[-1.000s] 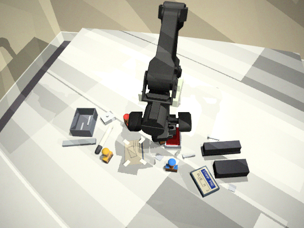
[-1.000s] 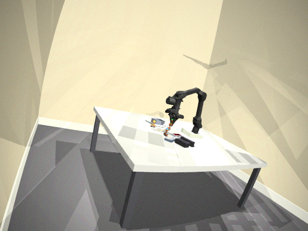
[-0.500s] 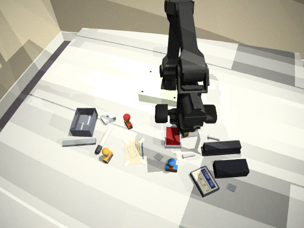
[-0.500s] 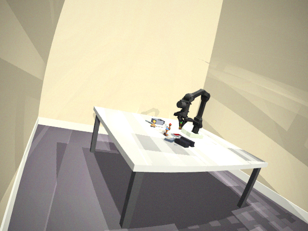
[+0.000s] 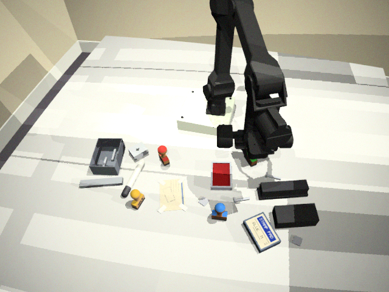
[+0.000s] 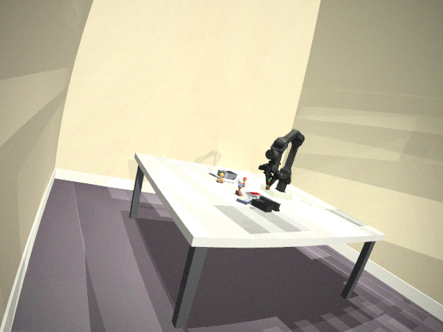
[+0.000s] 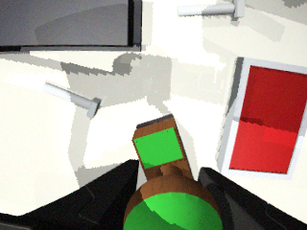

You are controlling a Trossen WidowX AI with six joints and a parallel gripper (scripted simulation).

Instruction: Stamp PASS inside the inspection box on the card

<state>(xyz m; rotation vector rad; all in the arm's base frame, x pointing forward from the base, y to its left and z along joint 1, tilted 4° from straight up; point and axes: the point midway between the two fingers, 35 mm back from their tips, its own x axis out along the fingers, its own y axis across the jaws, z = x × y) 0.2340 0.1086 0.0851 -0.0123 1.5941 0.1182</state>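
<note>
Right now the red ink pad is 90 mm below my gripper tip, 80 mm to the right of it and 10 mm ahead of it. The rest, counted from my gripper tip: stamp tin 180 mm ahead, 80 mm below, 40 mm to the left; then blue-knobbed stamp 140 mm ahead, 70 mm to the right, 70 mm below; then green-knobbed stamp right at my gripper tip.
</note>
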